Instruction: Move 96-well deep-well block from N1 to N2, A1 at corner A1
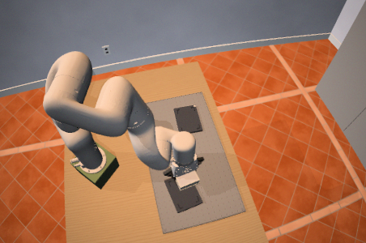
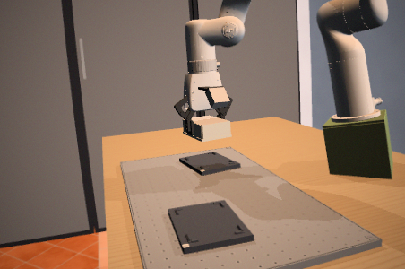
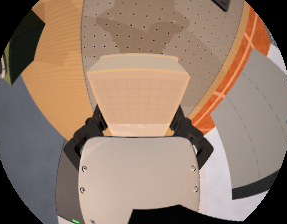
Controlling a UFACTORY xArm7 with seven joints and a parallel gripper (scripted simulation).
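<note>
My hand is 2 cm past the dark plate nest N2, 5 cm to the left of it and 11 cm above it. Round my hand: white A1 mark: 3 cm ahead, 3 cm to the left, 11 cm below; then dark plate nest N1: 16 cm ahead, 30 cm to the left, 11 cm below; then cream deep-well block: right at my hand.
</note>
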